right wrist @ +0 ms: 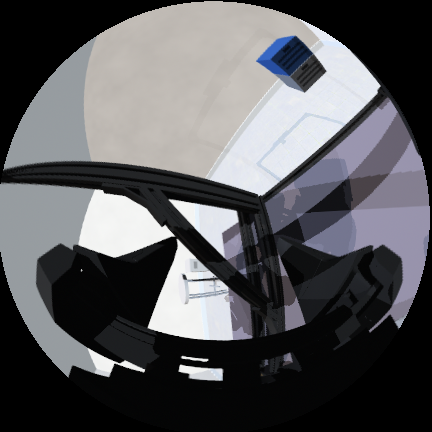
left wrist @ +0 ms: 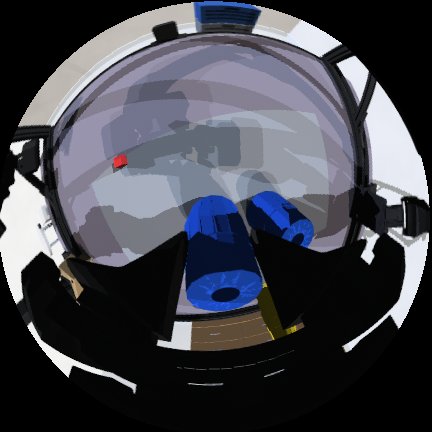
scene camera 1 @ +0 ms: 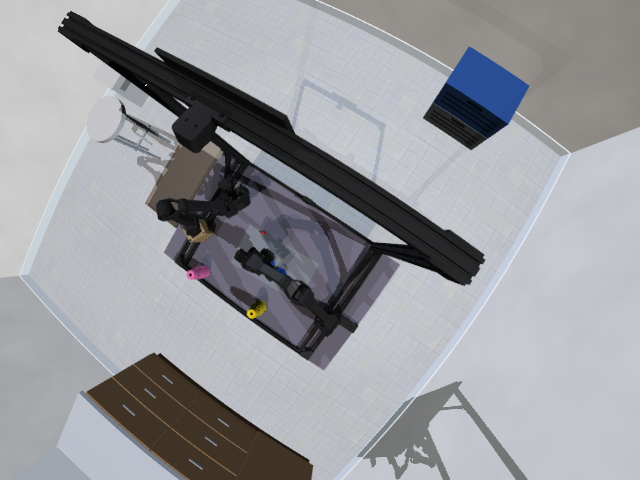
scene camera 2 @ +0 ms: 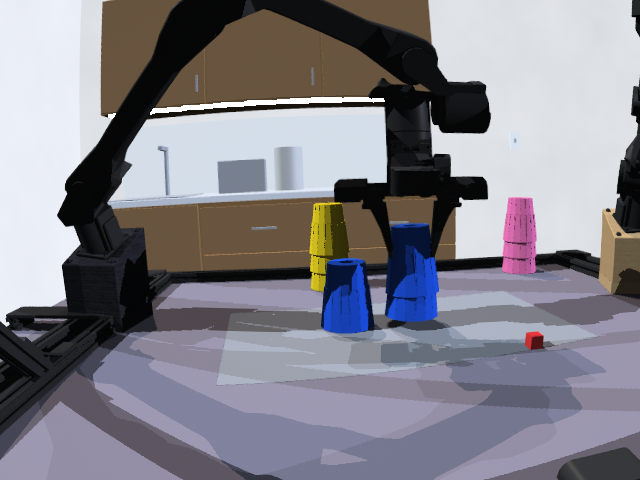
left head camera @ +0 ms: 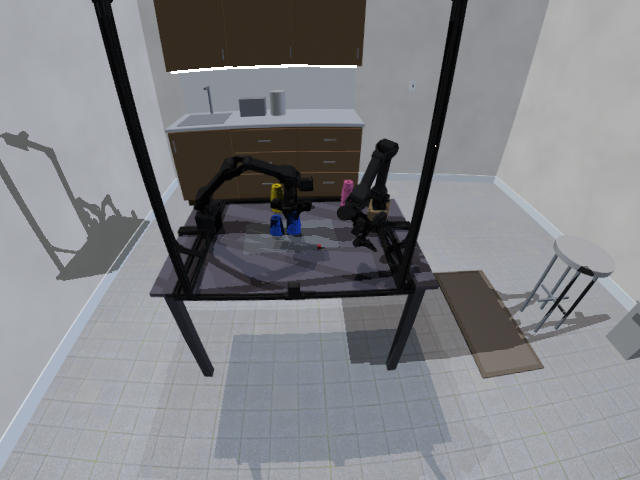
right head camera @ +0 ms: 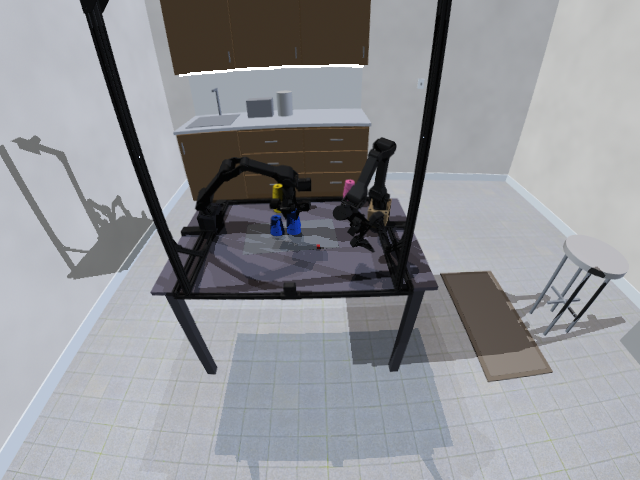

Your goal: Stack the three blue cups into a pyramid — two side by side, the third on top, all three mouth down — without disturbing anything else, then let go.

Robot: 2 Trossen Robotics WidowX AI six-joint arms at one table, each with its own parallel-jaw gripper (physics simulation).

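Pixels of known places: left gripper, fingertip midpoint: (left wrist: 219, 234) (scene camera 2: 412, 257) (left head camera: 292, 219) (right head camera: 291, 219); right gripper, fingertip midpoint: (right wrist: 228, 242) (scene camera 1: 235, 178) (left head camera: 383, 244) (right head camera: 380, 244); left arm's base, origin of the base link: (left wrist: 385, 216) (scene camera 1: 327, 323) (scene camera 2: 103, 245) (left head camera: 206, 209) (right head camera: 208, 210); right arm's base, origin of the base link: (left wrist: 67, 287) (scene camera 1: 193, 230) (scene camera 2: 634, 222) (left head camera: 379, 205) (right head camera: 379, 204).
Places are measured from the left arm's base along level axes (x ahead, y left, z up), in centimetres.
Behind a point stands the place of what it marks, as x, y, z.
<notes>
A blue cup (left head camera: 276, 226) {36.0, 5.6, -6.4} (right head camera: 276, 226) {36.1, 5.7, -6.4} (scene camera 2: 347, 297) {35.7, 5.3, -7.1} (left wrist: 280, 215) {36.9, 6.4, -4.9} stands mouth down on the pale sheet (scene camera 2: 258, 361). Beside it, with a narrow gap, my left gripper (scene camera 2: 412, 253) {43.6, 7.7, -2.2} (left wrist: 219, 234) {43.6, 7.7, -2.2} is shut on the outer of two nested blue cups (left head camera: 294, 227) {45.0, 7.0, -6.0} (right head camera: 294, 227) {45.2, 7.0, -6.0} (scene camera 2: 410, 273) {43.5, 6.8, -4.1} (left wrist: 220, 250) {43.8, 7.5, 0.2}, both mouth down. The inner cup's rim (scene camera 2: 412, 310) {43.9, 6.6, -8.9} shows below the outer one. In scene camera 2, a dark shadow under that rim shows the pair slightly above the sheet. My right gripper (left head camera: 366, 245) (right head camera: 362, 246) (right wrist: 228, 242) {88.4, -5.5, 3.0} is open and empty at the table's right.
A yellow cup stack (left head camera: 276, 191) {27.5, 26.3, 1.2} (scene camera 1: 256, 308) {27.3, 25.8, 1.0} (scene camera 2: 328, 232) {27.3, 25.8, -1.4} stands behind the blue cups. A pink cup stack (left head camera: 347, 187) {62.9, 43.1, 1.2} (scene camera 1: 198, 272) {61.9, 43.1, -0.5} (scene camera 2: 519, 232) {62.1, 42.4, -3.3} stands at the back right. A small red cube (left head camera: 318, 246) {58.9, 1.6, -10.3} (scene camera 2: 533, 340) {58.9, 1.2, -10.6} (left wrist: 120, 161) {58.4, 2.3, -10.2} lies to the right of the blue cups in scene camera 2.
</notes>
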